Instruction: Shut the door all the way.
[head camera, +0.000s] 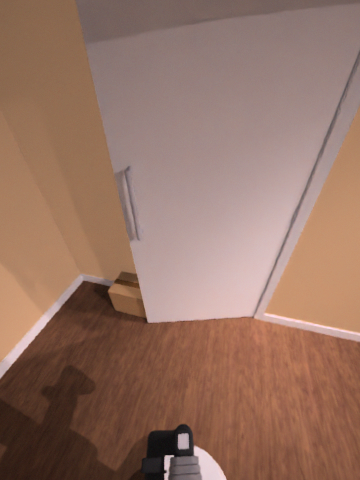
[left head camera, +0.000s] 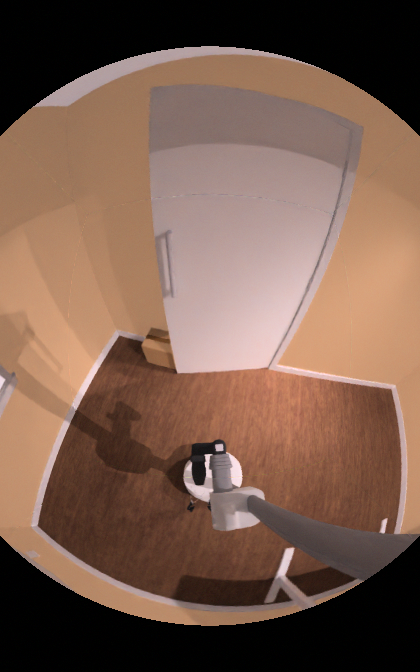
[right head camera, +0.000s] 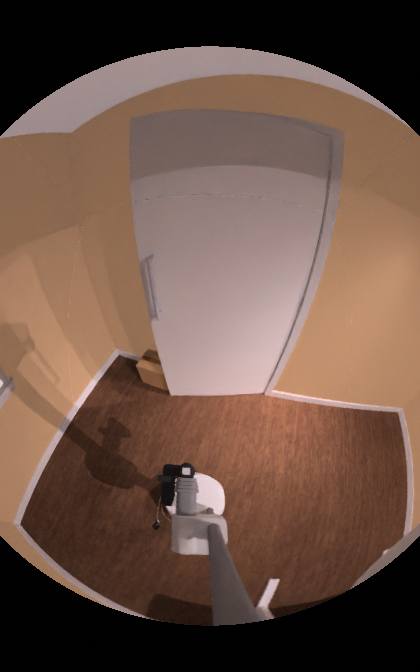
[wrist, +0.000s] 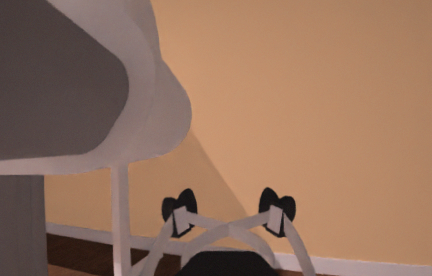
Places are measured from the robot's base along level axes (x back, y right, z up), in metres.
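Pixels of known places: gripper, fingertip midpoint: (wrist: 228, 203).
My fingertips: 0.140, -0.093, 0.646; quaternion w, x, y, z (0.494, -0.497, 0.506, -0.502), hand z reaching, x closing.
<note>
For each thing: its top centre in the pictures, then the offset to it from my fingertips, as dx, dy, dz. "spot": a spot on its surface instead.
- vertical bar handle at a spot on its surface: (head camera: 132, 207) spot: -1.014, -0.096, +0.476
- brown cardboard box at its top centre: (head camera: 131, 284) -1.293, -0.298, -0.395
- white table leg at a spot on its surface: (wrist: 120, 215) spot: +1.018, +0.536, -0.300
The white door (head camera: 215, 175) (left head camera: 240, 275) (right head camera: 225, 290) stands open into the room, its hinge side along the white frame (left head camera: 356, 150) (right head camera: 337, 160) at the right. Its free edge is at the left, apart from the wall, with a vertical bar handle (head camera: 132, 207) (left head camera: 171, 265) (right head camera: 153, 290) close to it. My gripper (wrist: 228, 203) is open and empty, its two dark fingertips wide apart. It is folded back beside my base, well away from the door, and faces a bare wall in the wrist view. The doorway behind the door is hidden.
A brown cardboard box (head camera: 127, 298) (left head camera: 159, 352) (right head camera: 151, 375) sits on the floor at the door's free edge, partly hidden by the door. The left wall is beside it. A white table leg (left head camera: 284, 565) (right head camera: 269, 592) (wrist: 120, 215) stands behind my base. Wood floor lies between base and door.
</note>
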